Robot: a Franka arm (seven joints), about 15 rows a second.
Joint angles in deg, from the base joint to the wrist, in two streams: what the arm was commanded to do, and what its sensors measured. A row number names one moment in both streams.
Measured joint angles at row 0:
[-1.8, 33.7, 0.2, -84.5, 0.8, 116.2, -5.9]
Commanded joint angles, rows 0 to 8:
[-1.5, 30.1, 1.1, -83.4, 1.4, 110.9, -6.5]
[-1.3, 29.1, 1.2, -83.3, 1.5, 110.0, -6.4]
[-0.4, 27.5, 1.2, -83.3, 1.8, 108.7, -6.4]
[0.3, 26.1, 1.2, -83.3, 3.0, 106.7, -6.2]
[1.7, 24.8, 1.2, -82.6, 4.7, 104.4, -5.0]
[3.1, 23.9, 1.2, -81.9, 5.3, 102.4, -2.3]
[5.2, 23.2, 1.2, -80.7, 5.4, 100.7, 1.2]
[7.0, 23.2, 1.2, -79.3, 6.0, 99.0, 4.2]
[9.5, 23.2, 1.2, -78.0, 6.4, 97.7, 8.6]
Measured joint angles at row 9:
[6.0, 23.2, 1.2, -80.4, 5.2, 100.4, 2.2]
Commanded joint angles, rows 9 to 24:
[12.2, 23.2, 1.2, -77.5, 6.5, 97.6, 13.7]
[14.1, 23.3, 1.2, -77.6, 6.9, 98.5, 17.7]
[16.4, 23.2, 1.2, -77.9, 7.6, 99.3, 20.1]
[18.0, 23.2, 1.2, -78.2, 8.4, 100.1, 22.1]
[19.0, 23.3, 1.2, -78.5, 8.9, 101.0, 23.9]
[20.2, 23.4, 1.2, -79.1, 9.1, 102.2, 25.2]
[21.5, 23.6, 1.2, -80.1, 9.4, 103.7, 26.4]
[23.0, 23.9, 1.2, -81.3, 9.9, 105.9, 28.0]
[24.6, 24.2, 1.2, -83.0, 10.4, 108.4, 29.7]
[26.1, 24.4, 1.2, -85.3, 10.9, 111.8, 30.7]
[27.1, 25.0, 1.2, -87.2, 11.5, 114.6, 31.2]
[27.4, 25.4, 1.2, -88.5, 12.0, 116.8, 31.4]
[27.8, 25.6, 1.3, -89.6, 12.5, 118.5, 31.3]
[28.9, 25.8, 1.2, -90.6, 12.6, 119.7, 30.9]
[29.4, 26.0, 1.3, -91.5, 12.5, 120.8, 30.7]
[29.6, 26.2, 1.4, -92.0, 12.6, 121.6, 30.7]
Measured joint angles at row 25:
[29.2, 27.2, 1.5, -89.5, 10.9, 119.4, 31.1]
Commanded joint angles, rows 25 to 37:
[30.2, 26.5, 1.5, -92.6, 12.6, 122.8, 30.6]
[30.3, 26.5, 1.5, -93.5, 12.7, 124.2, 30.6]
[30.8, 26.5, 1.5, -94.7, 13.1, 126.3, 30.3]
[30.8, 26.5, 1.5, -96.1, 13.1, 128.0, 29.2]
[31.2, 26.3, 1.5, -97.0, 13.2, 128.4, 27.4]
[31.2, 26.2, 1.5, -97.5, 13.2, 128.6, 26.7]
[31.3, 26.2, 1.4, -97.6, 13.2, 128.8, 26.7]
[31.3, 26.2, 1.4, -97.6, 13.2, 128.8, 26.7]
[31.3, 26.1, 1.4, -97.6, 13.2, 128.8, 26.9]
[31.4, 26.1, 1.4, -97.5, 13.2, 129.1, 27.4]
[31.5, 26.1, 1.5, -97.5, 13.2, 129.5, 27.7]
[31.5, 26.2, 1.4, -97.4, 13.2, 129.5, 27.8]
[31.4, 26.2, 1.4, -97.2, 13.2, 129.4, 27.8]
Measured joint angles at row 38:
[31.3, 27.4, 1.6, -95.9, 11.4, 128.5, 28.7]
